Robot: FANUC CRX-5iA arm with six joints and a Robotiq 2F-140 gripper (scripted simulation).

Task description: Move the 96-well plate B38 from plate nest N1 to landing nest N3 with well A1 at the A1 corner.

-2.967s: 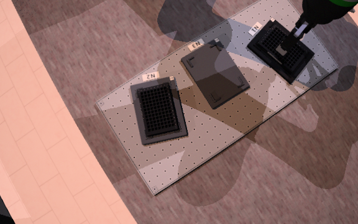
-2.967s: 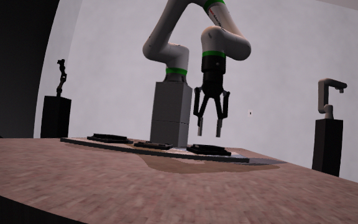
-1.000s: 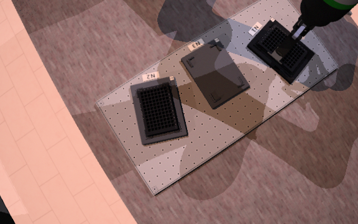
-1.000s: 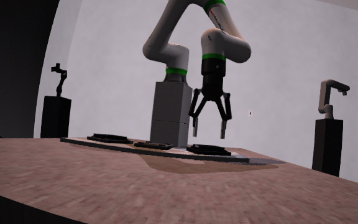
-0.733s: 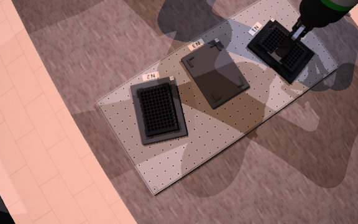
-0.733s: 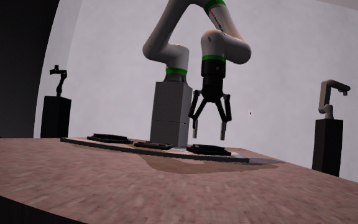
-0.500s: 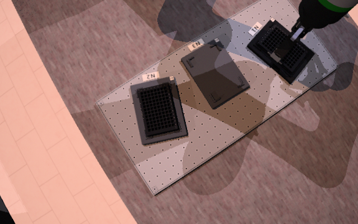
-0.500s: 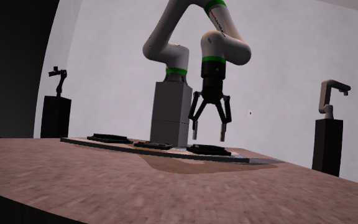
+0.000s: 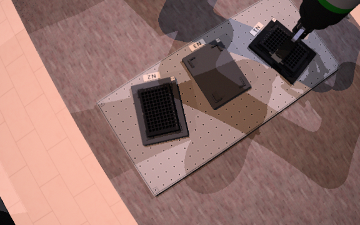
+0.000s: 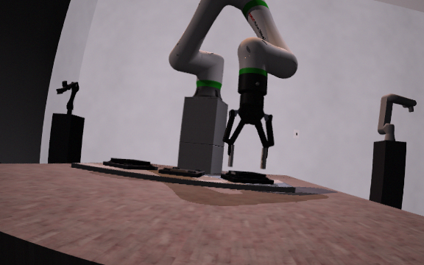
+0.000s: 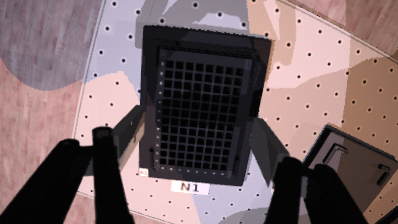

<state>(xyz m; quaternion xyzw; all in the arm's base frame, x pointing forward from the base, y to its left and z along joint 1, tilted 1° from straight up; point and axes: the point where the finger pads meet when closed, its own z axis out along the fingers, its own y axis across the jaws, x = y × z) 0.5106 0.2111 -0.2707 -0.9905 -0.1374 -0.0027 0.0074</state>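
The plate nest N1 is 60 mm below my hand. The rest, counted from my hand: N1 label (90 mm behind, 60 mm below, 30 mm to the right); then A1 mark (150 mm to the right, 120 mm behind, 50 mm below); then landing nest N3 (200 mm to the right, 60 mm below, 40 mm behind).
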